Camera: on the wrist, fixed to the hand. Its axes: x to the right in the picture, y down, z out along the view.
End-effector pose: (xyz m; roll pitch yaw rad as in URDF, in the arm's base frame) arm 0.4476 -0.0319 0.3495 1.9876 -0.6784 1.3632
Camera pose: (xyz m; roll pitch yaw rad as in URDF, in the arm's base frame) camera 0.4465 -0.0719 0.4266 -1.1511 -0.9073 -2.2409
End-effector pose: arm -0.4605 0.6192 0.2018 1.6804 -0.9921 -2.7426
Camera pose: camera -0.3982 0.6251 0.2620 -1.1474 -0.5344 -0.2974
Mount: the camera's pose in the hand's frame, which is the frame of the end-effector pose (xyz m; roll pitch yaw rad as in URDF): 0.0177 0.0804 -0.0277 0.0097 0.6940 1.4858
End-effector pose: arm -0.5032 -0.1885 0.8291 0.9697 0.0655 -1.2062
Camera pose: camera -0.4319 -0.1837 0.8785 0.1503 -0.2683 0.2786
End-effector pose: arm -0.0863 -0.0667 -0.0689 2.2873 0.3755 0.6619
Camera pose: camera -0.0309 -0.0640 -0.0021 1.6801 -1.1295 0.6135
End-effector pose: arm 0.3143 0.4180 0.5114 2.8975 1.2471 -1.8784
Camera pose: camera 0.2313 0.3924 0.5093 1.8274 -0.1957 -2.5220
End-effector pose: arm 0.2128 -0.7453 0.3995 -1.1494 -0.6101 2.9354
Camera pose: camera 0.1495 -0.7398 0.3402 -1.8490 0.8479 2.5144
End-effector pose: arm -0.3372 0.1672 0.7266 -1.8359 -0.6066 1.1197
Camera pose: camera -0.2704 0.1955 0.6789 -2.3500 0.4472 -0.0167
